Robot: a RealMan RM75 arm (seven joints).
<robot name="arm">
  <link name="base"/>
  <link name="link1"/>
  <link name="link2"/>
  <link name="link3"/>
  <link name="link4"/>
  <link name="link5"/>
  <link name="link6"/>
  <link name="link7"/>
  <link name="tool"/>
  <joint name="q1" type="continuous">
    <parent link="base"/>
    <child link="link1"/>
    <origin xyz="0 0 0.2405" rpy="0 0 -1.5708"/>
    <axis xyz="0 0 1"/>
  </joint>
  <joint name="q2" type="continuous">
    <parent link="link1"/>
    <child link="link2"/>
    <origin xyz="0 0 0" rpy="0 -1.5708 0"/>
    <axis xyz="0 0 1"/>
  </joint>
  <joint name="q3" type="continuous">
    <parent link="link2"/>
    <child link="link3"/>
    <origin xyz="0.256 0 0" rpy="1.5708 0 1.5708"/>
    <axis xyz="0 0 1"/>
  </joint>
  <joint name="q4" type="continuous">
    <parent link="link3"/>
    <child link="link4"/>
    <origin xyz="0 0 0" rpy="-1.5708 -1.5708 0"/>
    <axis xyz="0 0 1"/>
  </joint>
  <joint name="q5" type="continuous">
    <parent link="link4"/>
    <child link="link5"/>
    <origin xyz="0.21 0 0" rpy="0 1.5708 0"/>
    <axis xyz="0 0 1"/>
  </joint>
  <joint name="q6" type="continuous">
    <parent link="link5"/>
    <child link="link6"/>
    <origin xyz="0 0 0" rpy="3.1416 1.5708 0"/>
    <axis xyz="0 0 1"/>
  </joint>
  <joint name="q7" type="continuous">
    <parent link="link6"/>
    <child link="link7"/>
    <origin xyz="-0.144 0 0" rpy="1.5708 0 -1.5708"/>
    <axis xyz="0 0 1"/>
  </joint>
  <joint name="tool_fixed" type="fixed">
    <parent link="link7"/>
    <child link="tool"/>
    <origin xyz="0 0 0"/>
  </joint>
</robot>
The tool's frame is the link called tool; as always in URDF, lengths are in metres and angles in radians. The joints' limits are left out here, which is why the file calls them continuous.
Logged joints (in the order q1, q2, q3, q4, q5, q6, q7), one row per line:
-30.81, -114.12, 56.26, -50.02, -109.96, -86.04, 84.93
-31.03, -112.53, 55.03, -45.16, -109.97, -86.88, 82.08
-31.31, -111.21, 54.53, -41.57, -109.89, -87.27, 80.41
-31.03, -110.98, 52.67, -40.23, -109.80, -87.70, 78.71
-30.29, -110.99, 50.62, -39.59, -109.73, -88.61, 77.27
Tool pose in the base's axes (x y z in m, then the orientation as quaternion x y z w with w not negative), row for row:
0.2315, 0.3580, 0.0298, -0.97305, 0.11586, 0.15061, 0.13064
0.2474, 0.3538, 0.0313, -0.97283, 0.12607, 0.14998, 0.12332
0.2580, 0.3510, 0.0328, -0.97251, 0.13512, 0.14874, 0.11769
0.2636, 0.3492, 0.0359, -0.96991, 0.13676, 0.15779, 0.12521
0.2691, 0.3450, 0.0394, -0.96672, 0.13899, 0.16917, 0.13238
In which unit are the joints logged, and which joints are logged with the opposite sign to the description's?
The joints are logged in degrees. Opposite sign: q1, q2, q3.
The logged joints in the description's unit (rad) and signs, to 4 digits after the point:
0.5377, 1.9918, -0.9819, -0.8730, -1.9192, -1.5017, 1.4823
0.5416, 1.9640, -0.9605, -0.7882, -1.9193, -1.5163, 1.4326
0.5465, 1.9410, -0.9517, -0.7255, -1.9179, -1.5231, 1.4034
0.5416, 1.9370, -0.9193, -0.7021, -1.9164, -1.5307, 1.3737
0.5287, 1.9371, -0.8835, -0.6910, -1.9151, -1.5465, 1.3486

